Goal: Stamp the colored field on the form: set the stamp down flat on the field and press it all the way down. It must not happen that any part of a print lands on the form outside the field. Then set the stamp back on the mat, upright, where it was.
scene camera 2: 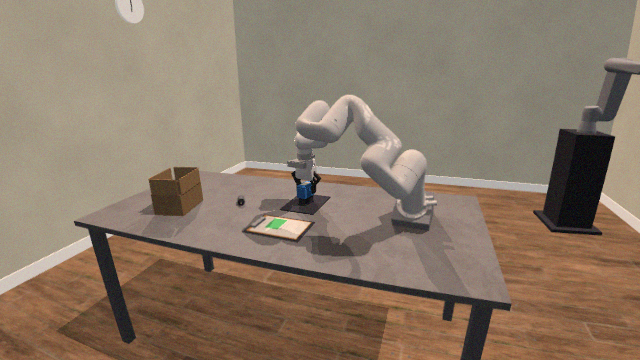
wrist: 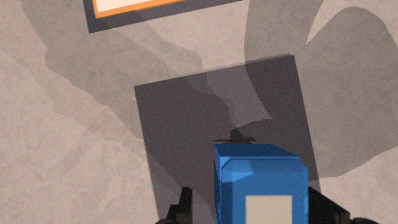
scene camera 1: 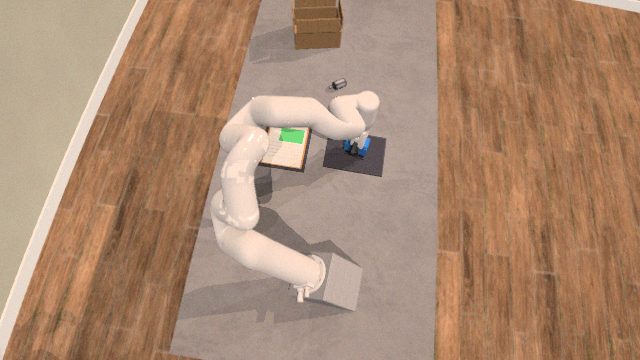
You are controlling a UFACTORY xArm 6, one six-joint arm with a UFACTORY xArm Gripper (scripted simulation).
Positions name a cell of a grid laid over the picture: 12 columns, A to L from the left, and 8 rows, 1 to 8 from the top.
Scene:
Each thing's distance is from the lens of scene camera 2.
cardboard box (scene camera 2: D5): 1.58 m

